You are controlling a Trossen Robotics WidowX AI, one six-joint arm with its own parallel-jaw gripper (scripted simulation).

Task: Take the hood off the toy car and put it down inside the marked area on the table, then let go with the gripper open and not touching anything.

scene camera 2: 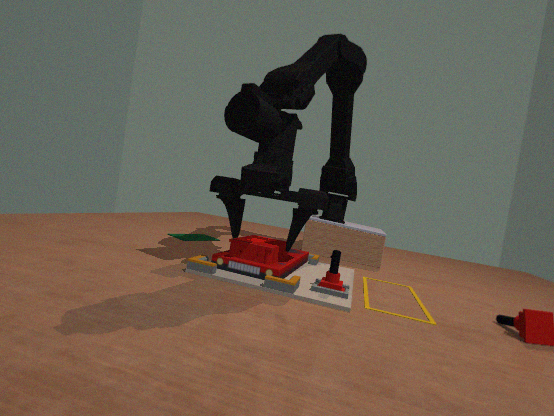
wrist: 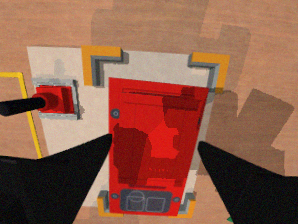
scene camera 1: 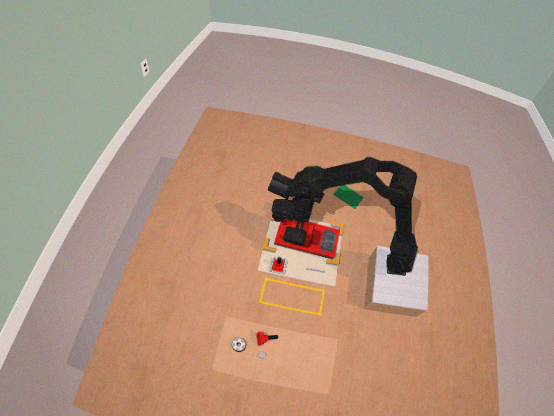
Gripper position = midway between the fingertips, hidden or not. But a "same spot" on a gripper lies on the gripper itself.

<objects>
My gripper shows in scene camera 2, in the wrist view [156,141] and in scene camera 1. The same spot on my gripper: [scene camera 1: 282,208] is [scene camera 2: 270,168].
</objects>
